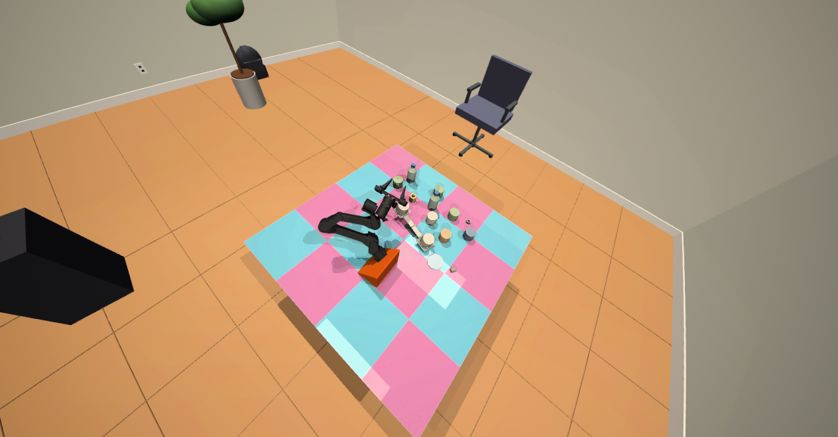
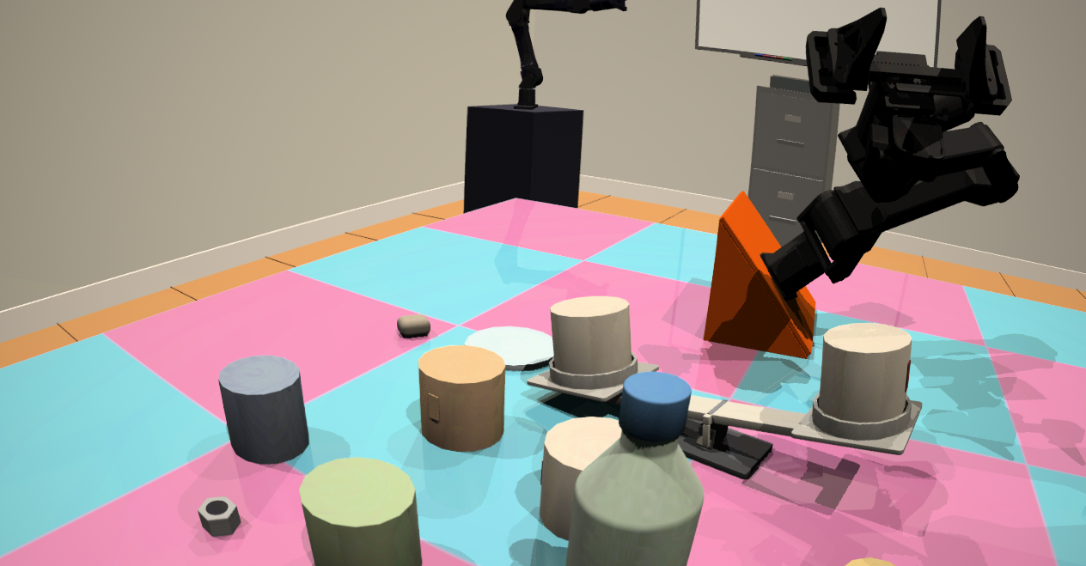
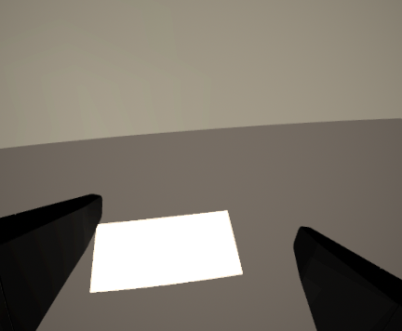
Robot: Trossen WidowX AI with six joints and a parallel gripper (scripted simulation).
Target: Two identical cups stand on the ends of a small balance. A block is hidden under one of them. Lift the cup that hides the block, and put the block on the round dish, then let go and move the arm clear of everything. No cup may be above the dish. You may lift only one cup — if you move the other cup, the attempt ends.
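My gripper tip is now 30 mm short of the pale green block, 260 mm to the left of it and 340 mm above it. The rest, counted from my gripper tip: tan cylinder: 170 mm ahead, 310 mm to the right, 340 mm below; then balance beam: 40 mm ahead, 130 mm to the right, 340 mm below; then tape roll: 210 mm ahead, 50 mm to the left, 350 mm below.
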